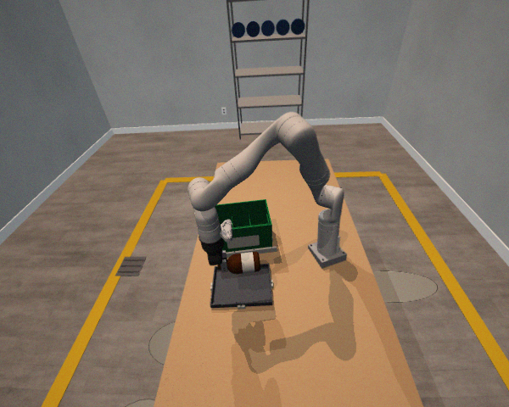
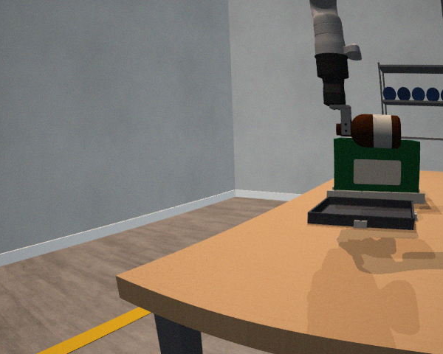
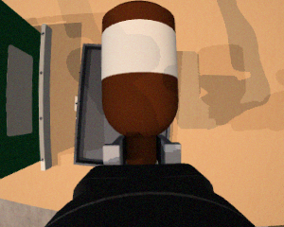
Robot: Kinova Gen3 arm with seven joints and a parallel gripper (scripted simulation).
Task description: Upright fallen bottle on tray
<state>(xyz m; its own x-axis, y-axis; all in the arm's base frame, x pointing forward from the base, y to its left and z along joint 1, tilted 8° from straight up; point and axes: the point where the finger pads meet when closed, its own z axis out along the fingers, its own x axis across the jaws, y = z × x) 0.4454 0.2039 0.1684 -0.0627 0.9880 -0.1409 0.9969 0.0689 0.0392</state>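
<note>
My hand is 50 mm past the brown bottle and 10 mm above it. Round my hand: green crate (310 mm to the right, 120 mm below, 60 mm behind); dark tray (190 mm below, 50 mm behind, 40 mm to the right).
</note>
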